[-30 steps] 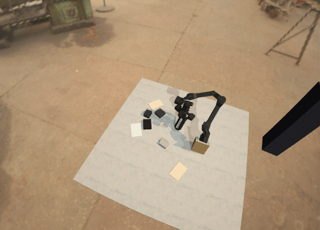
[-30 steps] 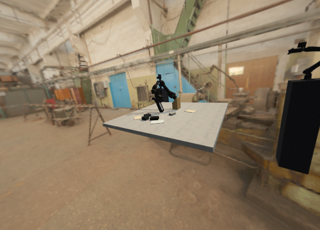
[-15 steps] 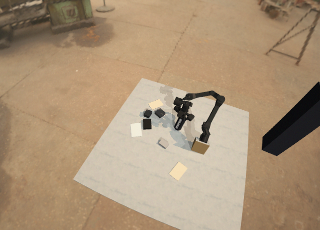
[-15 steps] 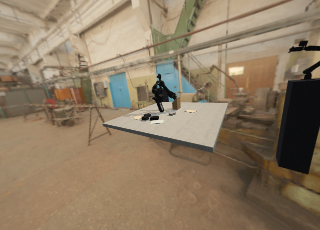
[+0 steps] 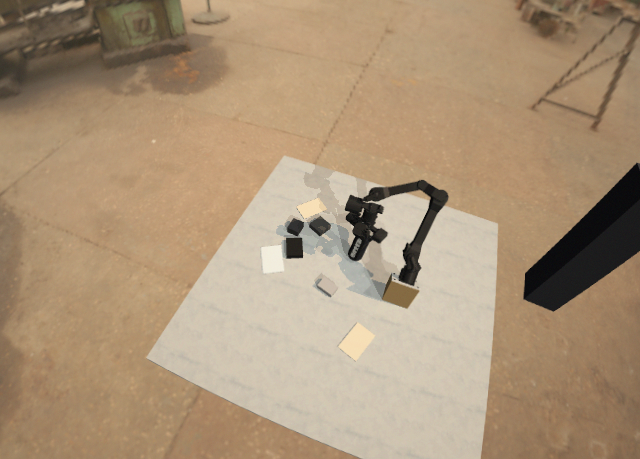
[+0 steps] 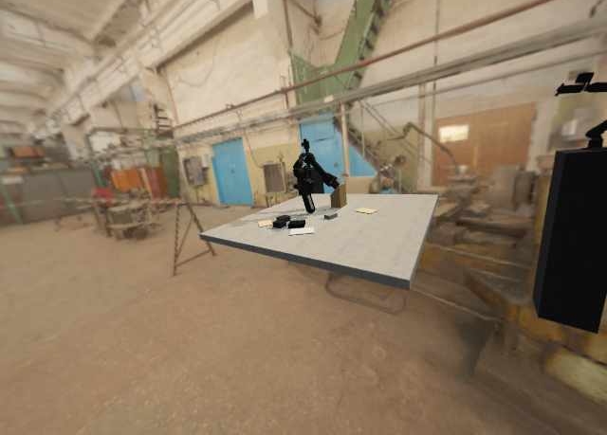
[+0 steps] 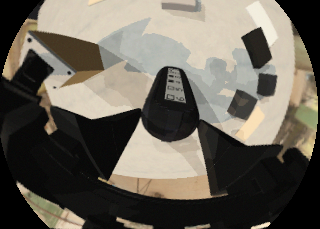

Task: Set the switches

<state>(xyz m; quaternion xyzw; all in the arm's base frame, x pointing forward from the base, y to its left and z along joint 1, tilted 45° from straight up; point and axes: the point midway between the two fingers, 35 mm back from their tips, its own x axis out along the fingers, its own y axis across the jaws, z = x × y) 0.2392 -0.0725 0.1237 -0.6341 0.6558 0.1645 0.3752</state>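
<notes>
The grey block is 60 mm ahead of my gripper tip, 240 mm to the left of it and 120 mm below it. Round my gripper tip: dark grey module 230 mm ahead, 50 mm to the right, 120 mm below; white card 350 mm ahead, 220 mm to the left, 130 mm below; black module 280 mm ahead, 120 mm to the left, 120 mm below.
</notes>
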